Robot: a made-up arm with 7 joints. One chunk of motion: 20 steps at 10 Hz.
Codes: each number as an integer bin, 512 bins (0 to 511) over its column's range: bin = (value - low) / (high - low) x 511, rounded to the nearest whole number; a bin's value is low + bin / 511 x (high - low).
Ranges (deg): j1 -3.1..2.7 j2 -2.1..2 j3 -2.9..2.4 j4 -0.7..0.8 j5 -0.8..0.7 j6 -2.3..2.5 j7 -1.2..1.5
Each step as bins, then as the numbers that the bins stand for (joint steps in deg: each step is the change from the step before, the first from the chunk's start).
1 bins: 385 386 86 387 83 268 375
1 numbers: 1.270 0.997 -2.008 0.436 -0.556 0.217 0.781
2 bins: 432 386 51 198 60 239 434
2 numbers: 1.803 0.997 -2.371 -0.119 -0.624 -0.055 1.093
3 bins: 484 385 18 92 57 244 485
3 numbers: 2.394 0.989 -2.713 -0.430 -0.633 -0.008 1.363
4 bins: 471 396 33 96 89 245 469
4 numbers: 2.246 1.077 -2.558 -0.418 -0.539 0.001 1.278
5 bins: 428 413 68 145 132 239 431
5 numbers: 1.758 1.214 -2.195 -0.274 -0.413 -0.055 1.077
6 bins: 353 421 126 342 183 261 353
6 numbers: 0.907 1.278 -1.593 0.304 -0.263 0.152 0.665
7 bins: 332 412 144 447 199 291 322
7 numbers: 0.668 1.206 -1.406 0.612 -0.216 0.433 0.501
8 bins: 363 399 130 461 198 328 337
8 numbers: 1.020 1.101 -1.552 0.653 -0.219 0.781 0.581
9 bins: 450 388 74 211 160 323 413
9 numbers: 2.008 1.013 -2.132 -0.081 -0.330 0.734 0.982
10 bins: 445 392 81 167 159 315 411
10 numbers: 1.951 1.045 -2.060 -0.210 -0.333 0.659 0.972
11 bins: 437 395 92 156 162 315 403
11 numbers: 1.860 1.069 -1.946 -0.242 -0.324 0.659 0.929
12 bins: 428 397 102 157 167 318 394
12 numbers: 1.758 1.085 -1.842 -0.239 -0.310 0.687 0.882
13 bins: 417 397 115 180 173 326 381
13 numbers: 1.633 1.085 -1.707 -0.172 -0.292 0.762 0.813
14 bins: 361 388 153 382 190 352 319
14 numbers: 0.997 1.013 -1.313 0.421 -0.242 1.006 0.486
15 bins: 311 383 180 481 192 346 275
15 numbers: 0.430 0.973 -1.033 0.712 -0.236 0.950 0.253
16 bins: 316 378 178 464 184 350 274
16 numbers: 0.487 0.933 -1.054 0.662 -0.260 0.988 0.248
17 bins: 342 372 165 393 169 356 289
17 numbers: 0.782 0.885 -1.189 0.454 -0.304 1.044 0.327
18 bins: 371 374 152 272 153 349 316
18 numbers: 1.111 0.901 -1.323 0.098 -0.351 0.978 0.470
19 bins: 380 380 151 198 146 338 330
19 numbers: 1.213 0.949 -1.334 -0.119 -0.371 0.875 0.544
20 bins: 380 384 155 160 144 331 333
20 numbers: 1.213 0.981 -1.292 -0.230 -0.377 0.809 0.559
